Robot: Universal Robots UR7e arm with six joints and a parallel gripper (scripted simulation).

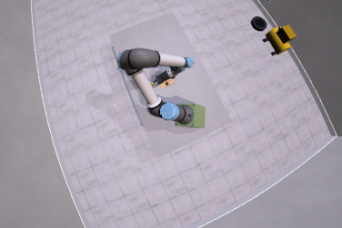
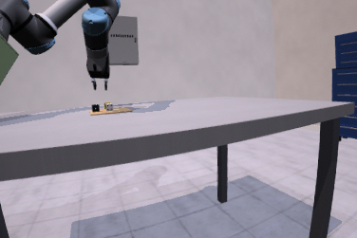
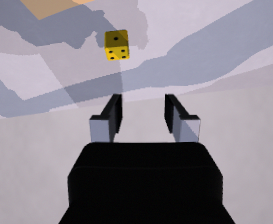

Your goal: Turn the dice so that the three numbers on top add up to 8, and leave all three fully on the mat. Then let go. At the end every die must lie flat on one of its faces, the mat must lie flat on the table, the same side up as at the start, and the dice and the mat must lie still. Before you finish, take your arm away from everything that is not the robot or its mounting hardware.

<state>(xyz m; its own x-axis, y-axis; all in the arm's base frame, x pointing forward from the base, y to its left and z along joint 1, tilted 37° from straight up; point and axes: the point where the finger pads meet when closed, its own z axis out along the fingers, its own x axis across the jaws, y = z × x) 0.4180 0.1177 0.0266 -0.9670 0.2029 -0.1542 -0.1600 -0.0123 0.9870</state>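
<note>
The yellow die lies 20 mm ahead of my hand, 30 mm to the left of it and 90 mm below it. From my hand the other things lie so: mat 30 mm ahead, 110 mm to the right, 100 mm below; then white die 30 mm ahead, 110 mm to the right, 80 mm below.
</note>
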